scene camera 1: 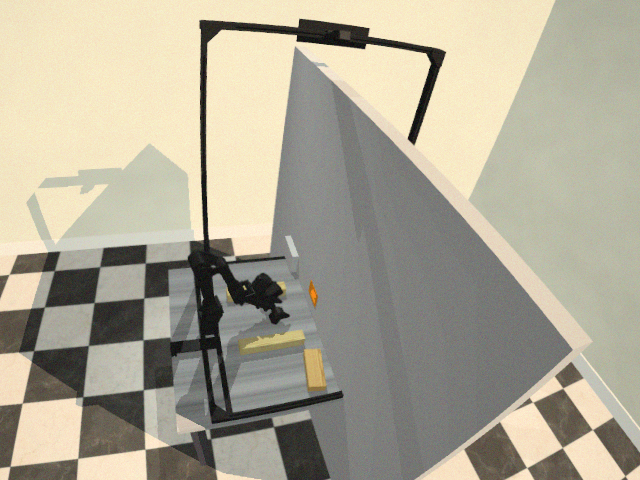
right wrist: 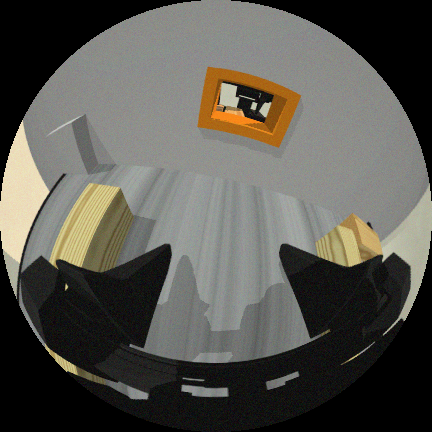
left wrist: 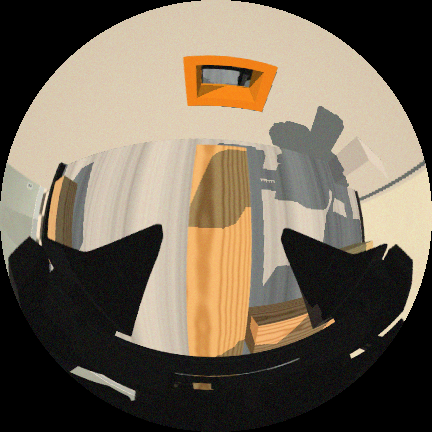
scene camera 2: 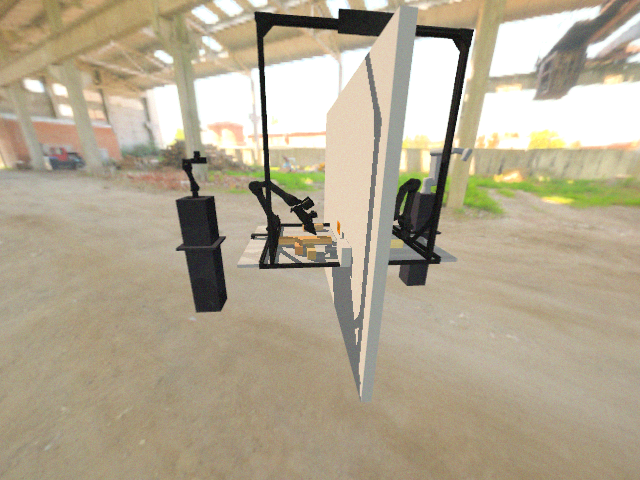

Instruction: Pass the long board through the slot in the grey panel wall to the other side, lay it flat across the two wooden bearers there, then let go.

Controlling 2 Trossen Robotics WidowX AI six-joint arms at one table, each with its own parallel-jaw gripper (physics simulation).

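Seen in the pictures: left gripper, fingertip midpoint: [right wrist: 236,108] [left wrist: 224,232] [scene camera 2: 315,232]; right gripper, fingertip midpoint: [scene camera 1: 285,309] [right wrist: 227,250]; left arm's base at its link origin: [right wrist: 242,111] [left wrist: 189,390]; right arm's base at its link origin: [scene camera 1: 208,328] [scene camera 2: 404,236].
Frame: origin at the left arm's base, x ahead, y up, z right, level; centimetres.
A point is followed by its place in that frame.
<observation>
The long board [scene camera 2: 320,240] @[x 31.1, y 0.4, z 7.0 cm] [left wrist: 217,280] @[x 24.0, y 1.6, z 4.0 cm] lies low along the table on the left arm's side of the grey panel wall [scene camera 1: 413,310] @[x 48.2, y 61.0, z -46.7 cm] [scene camera 2: 356,129] @[x 43.3, y 63.1, z 36.8 cm] [left wrist: 125,90] @[x 43.2, y 8.9, z -7.7 cm] [right wrist: 150,75] @[x 48.3, y 11.0, z 14.9 cm], its far end near the wall below the orange-framed slot [scene camera 1: 313,294] @[x 47.3, y 5.9, z 5.8 cm] [scene camera 2: 338,227] @[x 43.7, y 7.3, z 1.0 cm] [left wrist: 192,82] @[x 43.1, y 8.2, z 0.6 cm] [right wrist: 207,105] @[x 48.4, y 7.4, z 8.3 cm]. My left gripper [left wrist: 224,232] @[x 28.1, y 4.7, z 4.2 cm] [scene camera 2: 313,232] @[x 28.1, y 4.7, z 4.2 cm] is open above the board, with nothing between its fingers. My right gripper [right wrist: 227,250] @[x 59.3, y 0.5, z 4.2 cm] [scene camera 1: 285,314] @[x 59.3, y 0.5, z 4.2 cm] is open and empty on the other side, over the table between the two pale bearers. One bearer [scene camera 1: 271,342] @[x 69.1, y 2.4, z -12.0 cm] [right wrist: 337,245] @[x 58.1, y 1.6, z -8.4 cm] shows whole in scene camera 1; the other bearer [scene camera 1: 281,288] @[x 58.9, y 2.4, z 14.1 cm] [right wrist: 77,225] @[x 61.1, y 2.5, z 15.6 cm] is partly hidden by the arm.
A loose wooden block [scene camera 1: 314,369] @[x 56.1, y 1.9, z -26.3 cm] [right wrist: 367,235] @[x 55.4, y 1.9, z -22.5 cm] lies close to the wall near one bearer. On the board's side, one block [left wrist: 280,330] @[x 18.1, y 3.1, z 10.4 cm] lies right beside the board and another block [left wrist: 62,210] @[x 30.3, y 0.9, z -22.9 cm] lies farther left. A pale bracket [scene camera 1: 292,250] @[x 50.2, y 8.0, z 31.2 cm] [right wrist: 85,145] @[x 49.6, y 2.8, z 27.0 cm] [left wrist: 357,157] @[x 39.8, y 6.0, z 27.0 cm] stands against the wall.
</observation>
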